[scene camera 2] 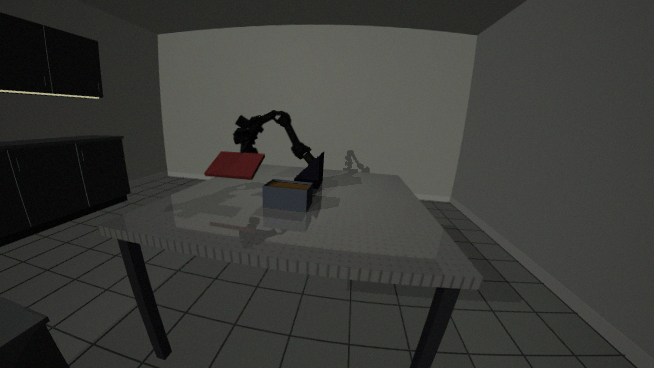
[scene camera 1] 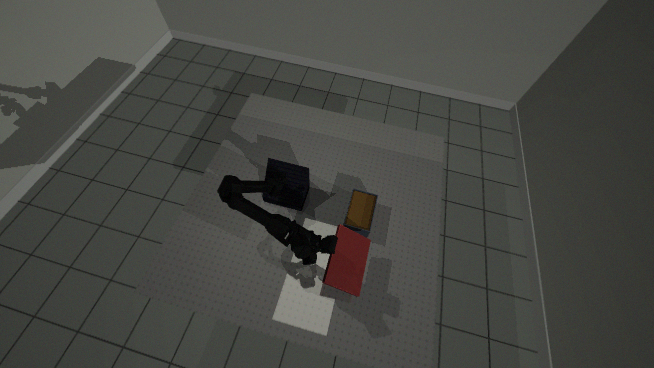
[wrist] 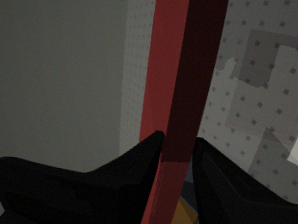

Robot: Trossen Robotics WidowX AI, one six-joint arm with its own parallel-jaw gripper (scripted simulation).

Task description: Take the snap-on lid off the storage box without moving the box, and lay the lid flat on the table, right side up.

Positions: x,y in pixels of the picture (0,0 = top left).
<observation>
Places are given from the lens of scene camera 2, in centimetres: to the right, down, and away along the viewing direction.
red lid (scene camera 2: pixel 238 165): -42, -9, 100
blue storage box (scene camera 2: pixel 278 194): -21, 5, 95
The marked spots on the blue storage box and the red lid are 25 cm apart.
</observation>
